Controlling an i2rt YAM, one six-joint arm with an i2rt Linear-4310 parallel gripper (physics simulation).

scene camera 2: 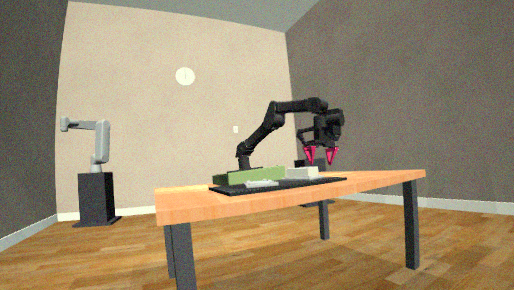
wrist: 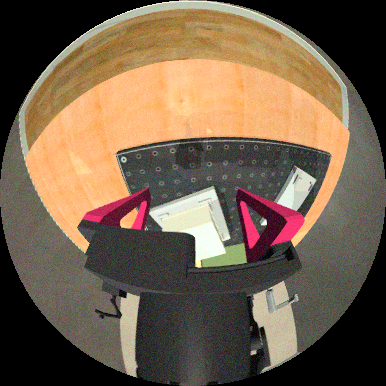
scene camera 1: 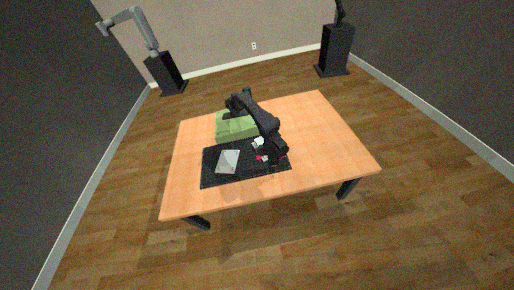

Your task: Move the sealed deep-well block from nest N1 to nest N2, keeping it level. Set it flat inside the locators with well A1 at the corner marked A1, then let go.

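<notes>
The sealed deep-well block (scene camera 1: 258, 141) (scene camera 2: 302, 172) (wrist: 207, 242), white on top with cream sides, sits in the occupied nest (wrist: 212, 194) on the black board and looks level. The empty nest (scene camera 1: 228, 161) (scene camera 2: 260, 184) (wrist: 296, 192) is a flat pale plate on the board's other side. The nest labels and the A1 corner mark cannot be read. My gripper (scene camera 1: 270, 159) (scene camera 2: 321, 164) (wrist: 193, 192) is open, its pink fingers spread wide. In the second scene view, its tips hang near the height of the block's top, apart from it. The gripper body partly hides the block in the wrist view.
The black perforated board (scene camera 1: 210, 175) (scene camera 2: 227, 190) (wrist: 150, 172) lies on the wooden table (scene camera 1: 325, 145) (scene camera 2: 190, 202) (wrist: 165, 100). A green base block (scene camera 1: 235, 132) (scene camera 2: 255, 175) (wrist: 230, 254) stands behind the board, under my arm's base. Two other arms stand on dark pedestals away from the table.
</notes>
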